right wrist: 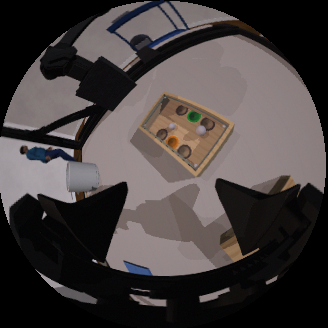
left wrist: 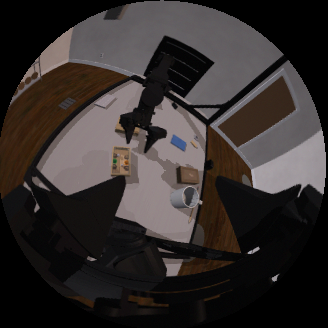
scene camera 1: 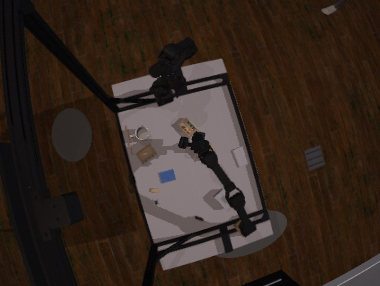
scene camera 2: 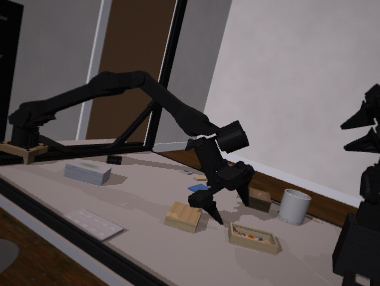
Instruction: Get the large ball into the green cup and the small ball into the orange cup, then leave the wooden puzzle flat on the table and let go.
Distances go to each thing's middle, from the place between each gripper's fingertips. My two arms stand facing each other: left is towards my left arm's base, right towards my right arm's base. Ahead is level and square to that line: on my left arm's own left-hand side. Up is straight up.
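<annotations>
The wooden puzzle (scene camera 2: pixel 241 235) is now 5 cm to the left of my right hand and 4 cm ahead of it, and it sits 2 cm below that hand.
From my left hand I find the puzzle 50 mm ahead and 130 mm to the right of the hand, and 280 mm below it.
</annotations>
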